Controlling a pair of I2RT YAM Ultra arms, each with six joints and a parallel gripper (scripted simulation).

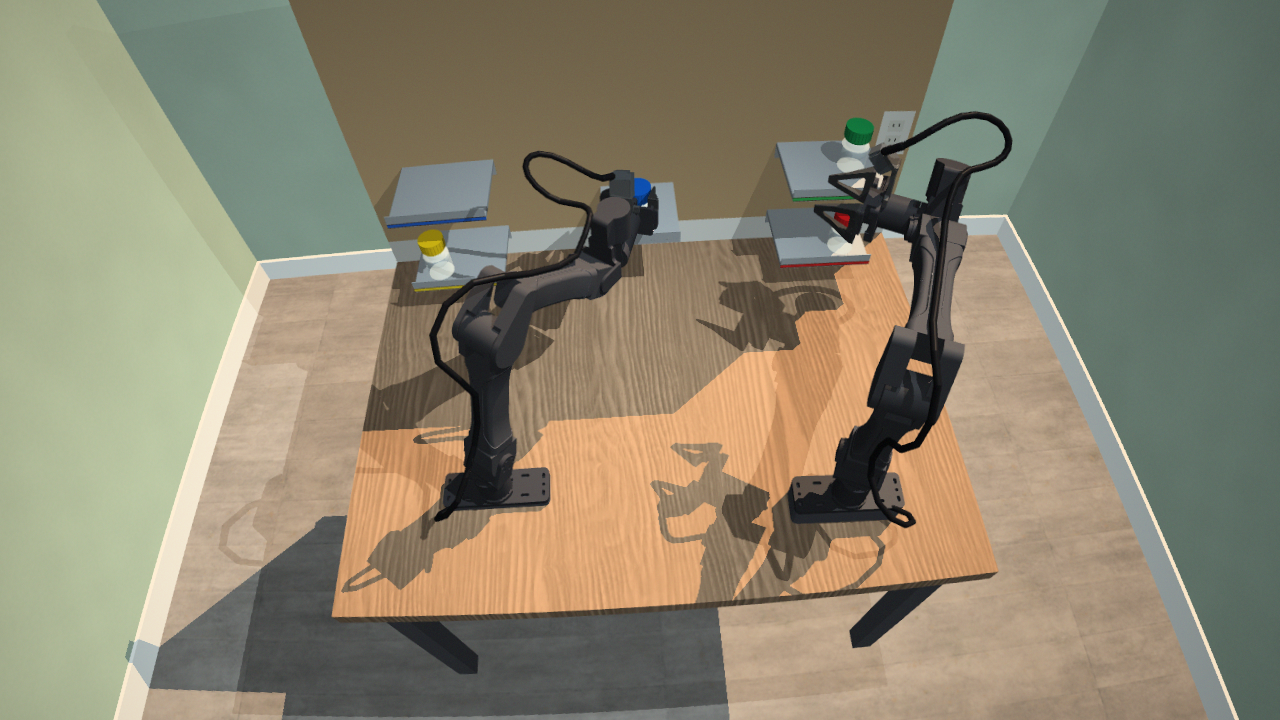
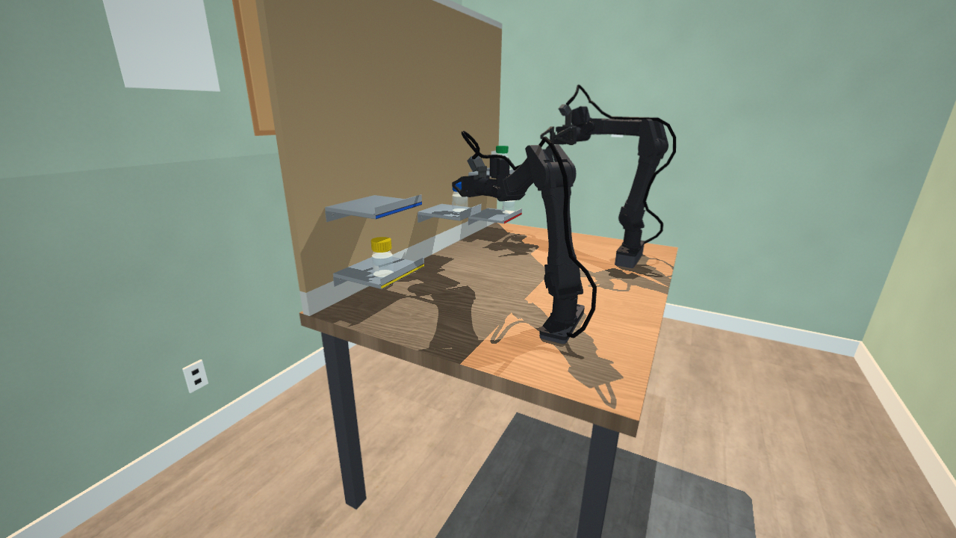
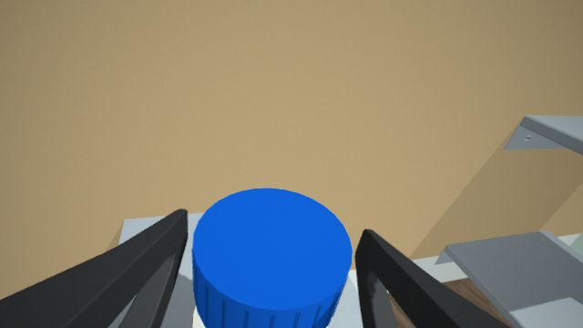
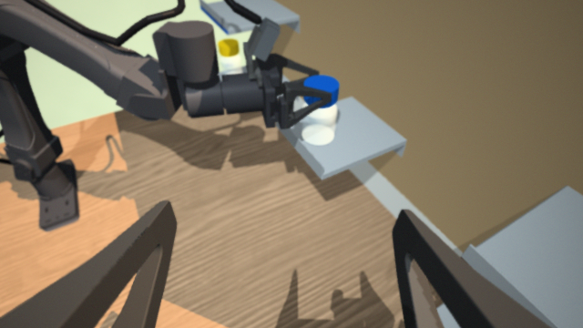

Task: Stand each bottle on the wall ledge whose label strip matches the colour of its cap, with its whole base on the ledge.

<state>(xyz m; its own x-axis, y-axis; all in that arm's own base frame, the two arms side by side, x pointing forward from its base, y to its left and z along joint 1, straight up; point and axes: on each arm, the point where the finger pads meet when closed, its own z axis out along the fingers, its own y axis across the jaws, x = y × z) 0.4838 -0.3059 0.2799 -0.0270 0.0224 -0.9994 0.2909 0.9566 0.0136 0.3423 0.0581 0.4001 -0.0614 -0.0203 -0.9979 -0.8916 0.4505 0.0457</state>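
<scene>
My left hand is 50 mm above the blue-capped bottle. The rest, counted from my left hand: brown wall panel: 160 mm above, 150 mm ahead, 10 mm to the left; then green-capped bottle: 430 mm to the right, 90 mm ahead, 40 mm above; then yellow-capped bottle: 440 mm to the left, 150 mm below, 50 mm behind.
</scene>
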